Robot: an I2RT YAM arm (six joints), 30 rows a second.
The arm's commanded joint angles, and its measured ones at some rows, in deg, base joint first. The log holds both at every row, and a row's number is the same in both.
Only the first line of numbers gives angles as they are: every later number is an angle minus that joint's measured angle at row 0.
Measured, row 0: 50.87, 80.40, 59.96, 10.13, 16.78, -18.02
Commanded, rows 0 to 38: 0.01, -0.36, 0.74, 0.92, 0.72, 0.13; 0.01, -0.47, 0.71, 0.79, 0.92, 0.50; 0.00, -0.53, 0.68, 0.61, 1.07, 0.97; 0.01, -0.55, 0.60, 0.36, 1.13, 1.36; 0.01, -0.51, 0.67, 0.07, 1.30, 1.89; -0.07, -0.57, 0.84, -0.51, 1.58, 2.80; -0.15, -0.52, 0.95, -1.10, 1.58, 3.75; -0.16, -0.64, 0.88, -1.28, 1.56, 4.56; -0.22, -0.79, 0.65, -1.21, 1.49, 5.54; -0.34, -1.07, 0.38, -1.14, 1.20, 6.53; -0.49, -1.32, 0.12, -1.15, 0.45, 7.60; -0.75, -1.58, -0.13, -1.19, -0.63, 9.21; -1.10, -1.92, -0.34, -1.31, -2.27, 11.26; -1.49, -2.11, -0.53, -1.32, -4.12, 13.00; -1.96, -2.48, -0.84, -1.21, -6.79, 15.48; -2.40, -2.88, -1.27, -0.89, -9.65, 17.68; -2.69, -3.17, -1.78, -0.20, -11.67, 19.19; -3.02, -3.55, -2.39, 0.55, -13.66, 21.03; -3.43, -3.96, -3.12, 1.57, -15.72, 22.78; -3.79, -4.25, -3.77, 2.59, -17.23, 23.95; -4.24, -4.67, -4.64, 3.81, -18.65, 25.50; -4.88, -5.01, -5.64, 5.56, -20.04, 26.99; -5.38, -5.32, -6.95, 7.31, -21.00, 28.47; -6.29, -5.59, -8.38, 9.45, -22.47, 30.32; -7.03, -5.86, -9.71, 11.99, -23.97, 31.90; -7.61, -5.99, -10.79, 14.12, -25.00, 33.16; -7.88, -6.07, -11.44, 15.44, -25.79, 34.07; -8.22, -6.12, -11.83, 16.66, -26.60, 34.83; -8.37, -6.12, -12.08, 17.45, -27.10, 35.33; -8.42, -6.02, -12.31, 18.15, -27.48, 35.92; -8.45, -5.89, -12.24, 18.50, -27.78, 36.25; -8.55, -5.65, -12.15, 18.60, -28.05, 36.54; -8.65, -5.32, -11.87, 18.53, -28.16, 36.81; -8.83, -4.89, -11.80, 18.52, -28.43, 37.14; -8.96, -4.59, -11.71, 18.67, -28.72, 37.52; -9.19, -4.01, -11.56, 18.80, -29.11, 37.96; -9.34, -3.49, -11.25, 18.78, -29.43, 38.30; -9.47, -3.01, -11.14, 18.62, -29.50, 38.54; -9.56, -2.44, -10.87, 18.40, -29.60, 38.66
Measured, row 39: -9.07, -3.87, -12.06, 15.28, -27.76, 36.65
